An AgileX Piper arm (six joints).
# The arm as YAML. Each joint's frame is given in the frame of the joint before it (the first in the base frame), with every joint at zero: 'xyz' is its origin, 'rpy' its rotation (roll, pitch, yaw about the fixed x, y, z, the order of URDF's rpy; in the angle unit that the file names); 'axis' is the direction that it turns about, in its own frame. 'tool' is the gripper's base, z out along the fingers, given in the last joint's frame.
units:
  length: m
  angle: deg
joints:
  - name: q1
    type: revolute
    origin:
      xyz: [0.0, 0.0, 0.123]
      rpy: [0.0, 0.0, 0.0]
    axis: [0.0, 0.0, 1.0]
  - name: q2
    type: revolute
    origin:
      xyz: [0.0, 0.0, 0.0]
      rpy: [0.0, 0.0, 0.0]
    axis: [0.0, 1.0, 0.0]
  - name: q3
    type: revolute
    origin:
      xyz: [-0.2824, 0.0, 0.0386]
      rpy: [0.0, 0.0, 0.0]
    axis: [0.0, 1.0, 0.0]
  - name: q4
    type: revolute
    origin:
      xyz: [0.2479, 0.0, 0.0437]
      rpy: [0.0, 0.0, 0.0]
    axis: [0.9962, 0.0, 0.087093]
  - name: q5
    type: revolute
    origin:
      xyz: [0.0, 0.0, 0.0]
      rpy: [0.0, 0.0, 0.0]
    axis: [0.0, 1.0, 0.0]
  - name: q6
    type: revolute
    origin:
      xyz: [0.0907, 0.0, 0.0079]
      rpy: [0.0, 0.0, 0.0]
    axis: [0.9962, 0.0, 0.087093]
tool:
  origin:
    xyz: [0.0, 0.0, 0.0]
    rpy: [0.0, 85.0, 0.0]
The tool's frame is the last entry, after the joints.
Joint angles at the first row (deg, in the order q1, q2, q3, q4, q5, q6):
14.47 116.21 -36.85 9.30 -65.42 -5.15
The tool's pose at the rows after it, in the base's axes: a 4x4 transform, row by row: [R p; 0 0 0 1], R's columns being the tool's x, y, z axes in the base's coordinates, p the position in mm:
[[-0.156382 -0.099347 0.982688 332.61], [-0.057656 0.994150 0.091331 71.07], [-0.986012 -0.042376 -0.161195 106.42], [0 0 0 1]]
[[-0.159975 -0.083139 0.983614 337.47], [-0.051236 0.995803 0.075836 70.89], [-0.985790 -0.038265 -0.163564 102.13], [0 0 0 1]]
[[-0.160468 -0.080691 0.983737 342.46], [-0.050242 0.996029 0.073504 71.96], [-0.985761 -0.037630 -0.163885 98.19], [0 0 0 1]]
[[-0.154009 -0.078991 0.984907 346.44], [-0.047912 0.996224 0.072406 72.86], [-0.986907 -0.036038 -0.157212 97.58], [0 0 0 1]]
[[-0.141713 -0.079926 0.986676 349.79], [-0.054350 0.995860 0.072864 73.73], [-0.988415 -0.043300 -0.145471 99.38], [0 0 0 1]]
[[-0.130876 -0.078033 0.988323 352.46], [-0.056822 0.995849 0.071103 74.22], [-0.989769 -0.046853 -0.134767 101.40], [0 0 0 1]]
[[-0.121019 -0.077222 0.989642 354.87], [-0.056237 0.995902 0.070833 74.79], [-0.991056 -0.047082 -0.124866 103.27], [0 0 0 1]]
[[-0.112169 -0.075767 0.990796 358.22], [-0.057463 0.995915 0.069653 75.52], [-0.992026 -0.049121 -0.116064 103.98], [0 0 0 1]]
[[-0.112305 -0.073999 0.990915 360.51], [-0.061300 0.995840 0.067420 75.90], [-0.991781 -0.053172 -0.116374 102.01], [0 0 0 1]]
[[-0.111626 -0.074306 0.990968 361.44], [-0.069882 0.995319 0.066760 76.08], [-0.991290 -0.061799 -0.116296 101.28], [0 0 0 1]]
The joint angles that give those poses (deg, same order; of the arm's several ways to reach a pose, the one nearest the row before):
14.47 117.07 -37.59 9.95 -65.42 -5.15
14.47 118.42 -38.81 10.92 -65.45 -5.15
14.47 119.72 -40.10 11.07 -65.45 -5.14
14.47 120.32 -41.10 11.16 -65.45 -5.15
14.47 120.44 -41.91 11.16 -65.45 -5.69
14.47 120.44 -42.55 11.29 -65.44 -6.04
14.47 120.44 -43.13 11.33 -65.45 -6.17
14.47 120.76 -43.97 11.43 -65.45 -6.41
14.47 121.38 -44.58 11.56 -65.45 -6.68
14.47 121.62 -44.83 11.61 -65.44 -7.20

